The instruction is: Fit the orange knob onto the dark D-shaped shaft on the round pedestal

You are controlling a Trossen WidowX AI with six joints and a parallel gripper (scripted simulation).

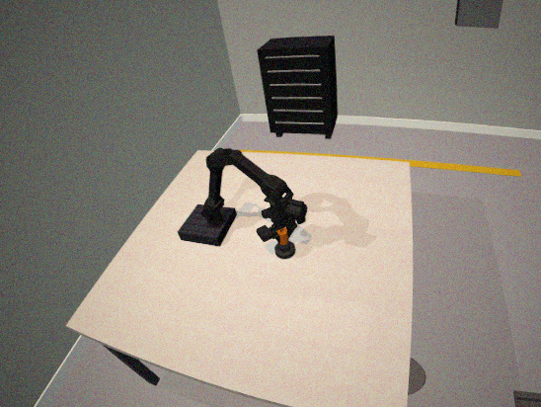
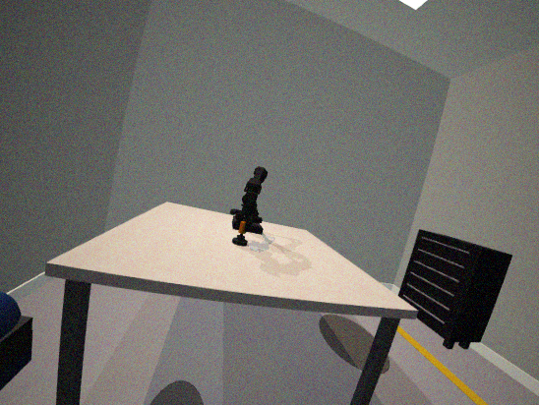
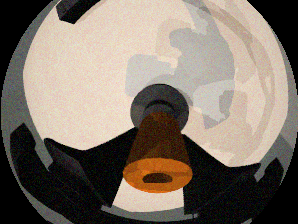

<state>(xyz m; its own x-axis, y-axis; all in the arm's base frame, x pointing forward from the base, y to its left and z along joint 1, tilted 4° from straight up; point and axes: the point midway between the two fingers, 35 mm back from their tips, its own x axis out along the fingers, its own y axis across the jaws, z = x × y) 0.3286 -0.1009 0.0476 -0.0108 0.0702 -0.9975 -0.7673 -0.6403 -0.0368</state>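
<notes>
The orange knob is 2 cm above my gripper tip. The rest, counted from my gripper tip: round pedestal: 4 cm below.
</notes>
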